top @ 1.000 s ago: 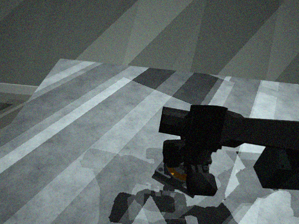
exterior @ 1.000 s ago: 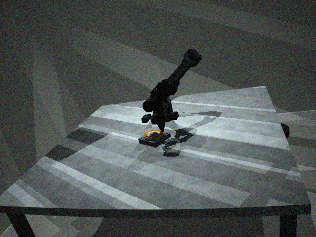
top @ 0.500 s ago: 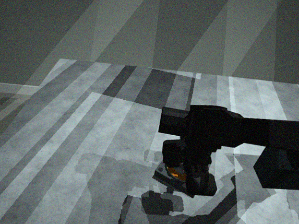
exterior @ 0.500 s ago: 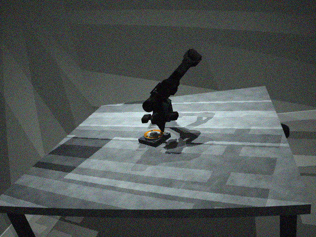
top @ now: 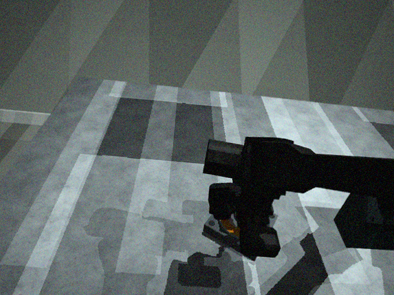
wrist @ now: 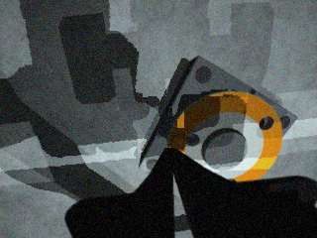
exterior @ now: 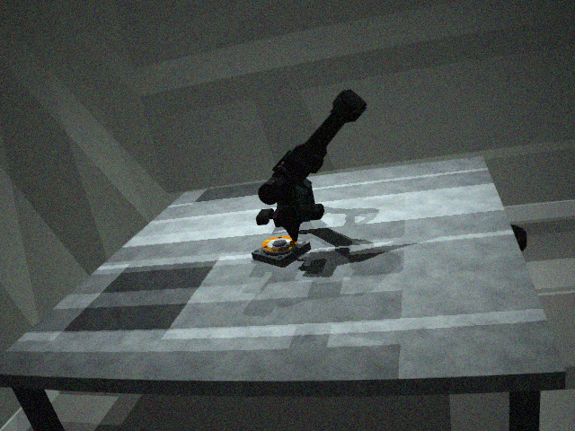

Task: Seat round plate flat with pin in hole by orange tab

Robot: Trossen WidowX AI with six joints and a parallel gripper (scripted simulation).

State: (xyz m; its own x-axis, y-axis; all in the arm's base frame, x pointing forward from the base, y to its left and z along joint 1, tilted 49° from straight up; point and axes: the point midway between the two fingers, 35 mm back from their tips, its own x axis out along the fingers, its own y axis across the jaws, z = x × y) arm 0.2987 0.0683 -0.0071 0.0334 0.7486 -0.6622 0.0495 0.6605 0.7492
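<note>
Right now my gripper tip is 3 cm to the left of the round plate.
</note>
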